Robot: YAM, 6 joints.
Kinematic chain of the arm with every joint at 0, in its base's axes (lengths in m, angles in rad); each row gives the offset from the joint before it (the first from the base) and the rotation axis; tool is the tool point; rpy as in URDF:
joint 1: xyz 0 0 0.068 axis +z
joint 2: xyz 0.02 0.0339 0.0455 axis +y
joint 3: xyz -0.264 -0.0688 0 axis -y
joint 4: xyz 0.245 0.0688 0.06 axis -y
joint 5: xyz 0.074 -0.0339 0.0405 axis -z
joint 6: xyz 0.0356 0 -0.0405 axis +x
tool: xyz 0 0 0 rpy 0 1.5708 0
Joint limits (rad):
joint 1: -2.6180..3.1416
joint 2: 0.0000..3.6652
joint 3: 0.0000..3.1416
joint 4: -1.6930..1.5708
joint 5: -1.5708..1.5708
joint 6: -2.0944..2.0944
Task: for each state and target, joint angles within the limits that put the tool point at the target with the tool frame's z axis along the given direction. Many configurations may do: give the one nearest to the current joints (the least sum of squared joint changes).
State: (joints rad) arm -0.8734 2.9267 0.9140 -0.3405 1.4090 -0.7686
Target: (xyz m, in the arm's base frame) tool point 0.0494 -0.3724 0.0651 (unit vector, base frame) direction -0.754 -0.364 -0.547
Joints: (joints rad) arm -1.3618 2.1533 1.1192 -0.1868 0.9493 -0.7686
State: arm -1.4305 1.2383 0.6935 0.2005 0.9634 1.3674
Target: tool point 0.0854 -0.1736 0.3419 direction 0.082 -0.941 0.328
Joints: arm -1.0387 0.8273 0.5705 0.6240 0.4189 1.3674
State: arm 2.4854 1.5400 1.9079 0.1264 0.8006 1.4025
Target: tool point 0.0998 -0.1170 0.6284 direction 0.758 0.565 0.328
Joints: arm 2.0591 0.7693 2.1603 -0.2322 1.2050 1.4025
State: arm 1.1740 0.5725 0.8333 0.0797 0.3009 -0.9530
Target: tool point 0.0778 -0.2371 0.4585 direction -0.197 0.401 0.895
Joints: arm 1.8962 0.0017 1.5486 -0.4356 -0.0585 -0.9530
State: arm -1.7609 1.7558 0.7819 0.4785 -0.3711 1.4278
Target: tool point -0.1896 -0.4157 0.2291 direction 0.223 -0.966 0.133
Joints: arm -2.0488 2.0582 1.2522 0.9803 -0.6973 1.4278
